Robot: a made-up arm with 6 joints. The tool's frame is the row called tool. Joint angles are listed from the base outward. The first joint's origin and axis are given. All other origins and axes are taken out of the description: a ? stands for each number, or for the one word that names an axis. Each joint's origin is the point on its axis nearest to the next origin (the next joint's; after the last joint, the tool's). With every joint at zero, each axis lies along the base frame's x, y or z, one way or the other. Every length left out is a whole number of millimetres.
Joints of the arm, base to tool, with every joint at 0 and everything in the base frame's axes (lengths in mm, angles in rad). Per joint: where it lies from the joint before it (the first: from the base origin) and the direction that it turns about. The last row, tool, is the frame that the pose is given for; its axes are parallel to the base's.
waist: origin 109 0 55 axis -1 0 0
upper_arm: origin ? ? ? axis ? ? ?
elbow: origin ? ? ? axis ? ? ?
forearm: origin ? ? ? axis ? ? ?
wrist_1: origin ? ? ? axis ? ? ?
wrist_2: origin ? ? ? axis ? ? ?
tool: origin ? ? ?
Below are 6 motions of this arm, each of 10 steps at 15 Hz.
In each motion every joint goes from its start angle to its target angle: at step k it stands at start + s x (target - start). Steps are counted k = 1, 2, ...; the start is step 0. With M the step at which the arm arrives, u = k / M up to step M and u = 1 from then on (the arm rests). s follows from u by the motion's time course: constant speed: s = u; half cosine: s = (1 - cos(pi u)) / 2; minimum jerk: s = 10 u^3 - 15 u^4 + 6 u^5.
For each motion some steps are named. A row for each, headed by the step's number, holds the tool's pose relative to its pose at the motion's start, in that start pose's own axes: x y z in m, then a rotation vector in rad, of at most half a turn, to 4 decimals.
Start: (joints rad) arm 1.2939 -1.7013 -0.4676 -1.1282 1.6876 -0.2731
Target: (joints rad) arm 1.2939 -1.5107 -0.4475 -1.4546 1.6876 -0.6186
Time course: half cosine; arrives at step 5
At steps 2, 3, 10:
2: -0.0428 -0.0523 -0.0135 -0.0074 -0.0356 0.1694
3: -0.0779 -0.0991 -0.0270 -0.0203 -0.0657 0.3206
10: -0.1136 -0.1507 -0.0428 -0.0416 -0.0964 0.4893

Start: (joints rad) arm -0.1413 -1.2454 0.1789 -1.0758 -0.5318 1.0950
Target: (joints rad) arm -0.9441 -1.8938 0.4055 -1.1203 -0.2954 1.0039
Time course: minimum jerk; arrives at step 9
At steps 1, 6, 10:
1: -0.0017 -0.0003 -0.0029 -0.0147 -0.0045 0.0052
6: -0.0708 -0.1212 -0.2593 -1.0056 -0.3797 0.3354
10: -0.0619 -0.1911 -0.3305 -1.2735 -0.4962 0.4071

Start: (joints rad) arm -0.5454 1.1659 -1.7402 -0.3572 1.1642 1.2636
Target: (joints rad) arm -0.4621 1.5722 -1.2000 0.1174 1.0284 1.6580
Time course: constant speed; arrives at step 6
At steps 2, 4, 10:
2: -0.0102 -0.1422 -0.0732 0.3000 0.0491 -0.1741
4: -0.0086 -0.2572 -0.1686 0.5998 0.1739 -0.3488
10: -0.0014 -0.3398 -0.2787 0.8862 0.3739 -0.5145

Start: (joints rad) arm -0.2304 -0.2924 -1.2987 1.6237 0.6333 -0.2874
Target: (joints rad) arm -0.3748 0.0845 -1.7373 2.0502 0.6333 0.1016
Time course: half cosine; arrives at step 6
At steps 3, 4, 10:
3: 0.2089 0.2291 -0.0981 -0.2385 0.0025 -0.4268
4: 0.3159 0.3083 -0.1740 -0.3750 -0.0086 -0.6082
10: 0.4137 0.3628 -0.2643 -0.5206 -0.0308 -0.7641

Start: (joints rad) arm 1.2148 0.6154 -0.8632 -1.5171 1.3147 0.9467
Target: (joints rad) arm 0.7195 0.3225 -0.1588 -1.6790 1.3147 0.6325
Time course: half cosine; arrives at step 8
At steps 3, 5, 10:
3: -0.0487 -0.0603 -0.0231 -0.0966 -0.0941 0.3032
5: -0.1010 -0.1732 -0.0687 -0.2058 -0.2423 0.6814
10: -0.1262 -0.2896 -0.1220 -0.2897 -0.3942 0.9761

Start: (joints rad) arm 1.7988 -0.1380 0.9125 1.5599 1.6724 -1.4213
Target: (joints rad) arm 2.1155 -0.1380 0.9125 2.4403 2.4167 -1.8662
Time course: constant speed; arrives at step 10
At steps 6, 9, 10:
6: 0.2871 -0.0037 -0.1211 0.0015 0.4346 -0.1373
9: 0.3885 -0.0789 -0.1910 0.1107 0.6077 -0.2110
10: 0.4133 -0.1123 -0.2139 0.1618 0.6546 -0.2347

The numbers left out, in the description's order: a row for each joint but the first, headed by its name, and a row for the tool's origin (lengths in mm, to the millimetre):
upper_arm: xyz 0 195 -10, axis 0 -1 0
elbow: xyz 98 0 -288, axis 0 0 1
forearm: xyz 0 268 0, axis 0 -1 0
wrist_1: xyz -448 0 -27, axis -1 0 0
wrist_2: xyz 0 104 374, axis 0 0 -1
tool: xyz -92 39 0

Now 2 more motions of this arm.
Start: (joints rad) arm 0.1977 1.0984 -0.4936 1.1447 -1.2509 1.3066
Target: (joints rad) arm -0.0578 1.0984 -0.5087 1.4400 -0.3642 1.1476
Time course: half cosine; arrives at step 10
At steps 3, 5, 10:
3: -0.0503 0.0034 -0.0863 -0.0079 -0.2274 0.0625
5: -0.0921 0.0088 -0.2344 -0.0274 -0.5565 0.1344
10: -0.0582 0.0305 -0.5206 -0.0858 -1.1247 0.2023

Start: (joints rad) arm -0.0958 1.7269 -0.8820 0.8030 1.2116 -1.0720
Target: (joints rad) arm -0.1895 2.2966 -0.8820 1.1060 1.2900 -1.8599
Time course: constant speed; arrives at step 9
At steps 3, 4, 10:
3: 0.1510 -0.0752 0.0651 0.0551 -0.0262 0.0055
4: 0.1994 -0.1091 0.0858 0.0728 -0.0347 0.0065
10: 0.4077 -0.3406 0.1741 0.1602 -0.0784 0.0065

